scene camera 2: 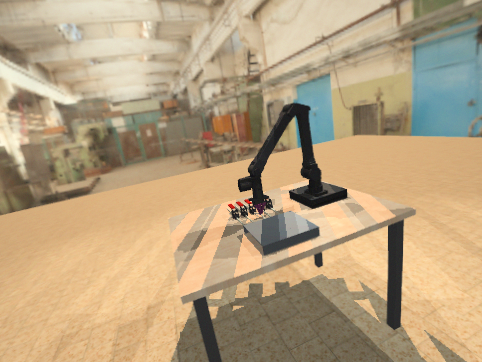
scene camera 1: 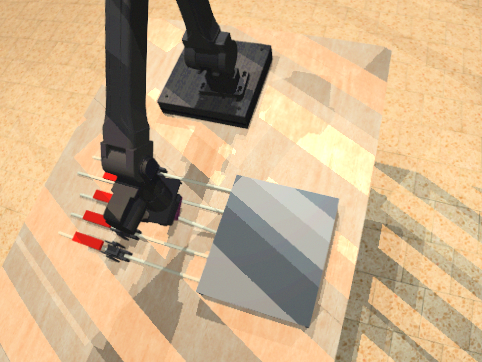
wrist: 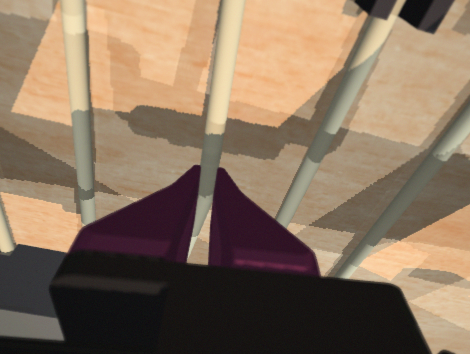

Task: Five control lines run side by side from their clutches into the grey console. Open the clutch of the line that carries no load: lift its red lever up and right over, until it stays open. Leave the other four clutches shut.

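Frame: origin at the arm's base, x left, y back, z up, level; millimetres.
Seen in the pictures: gripper, between the fingertips: (scene camera 2: 260, 214) (scene camera 1: 176, 217) (wrist: 207, 178); arm's base, origin of its link: (scene camera 2: 315, 192) (scene camera 1: 224, 83).
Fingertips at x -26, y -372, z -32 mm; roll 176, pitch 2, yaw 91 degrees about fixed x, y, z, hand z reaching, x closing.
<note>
Pixels of each thing's top centre, then the offset from my fingertips to it. Level surfaces: height alone.
- grey console, centre of its top: (scene camera 1: 269, 244) (scene camera 2: 278, 226) dx +227, dy -24, dz +22 mm
- nearest black clutch, centre of its top: (scene camera 1: 112, 250) dx -116, dy -109, dz +18 mm
- wooden table, height of its surface: dz -22 mm
My gripper (scene camera 1: 178, 212) (scene camera 2: 260, 209) (wrist: 207, 178) points down between the clutches and the grey console (scene camera 1: 270, 250) (scene camera 2: 282, 231) (wrist: 30, 280). Its purple fingertips are closed around the pale middle control line (scene camera 1: 199, 224) (wrist: 220, 85), with two lines on each side in the wrist view. In scene camera 1, four red levers (scene camera 1: 87, 241) (scene camera 1: 96, 218) (scene camera 1: 102, 196) (scene camera 1: 110, 177) lie low at the left; the arm hides the fifth and most of the clutches. The nearest black clutch (scene camera 1: 116, 251) shows with its lever down. Part of a clutch (wrist: 430, 12) shows in the wrist view.
The arm's black base plate (scene camera 1: 210, 112) (scene camera 2: 318, 197) stands at the back of the wooden table (scene camera 1: 345, 90) (scene camera 2: 370, 215). The forearm hangs over the rear clutches. The neighbouring lines (wrist: 80, 130) (wrist: 324, 142) run close to both fingers.
</note>
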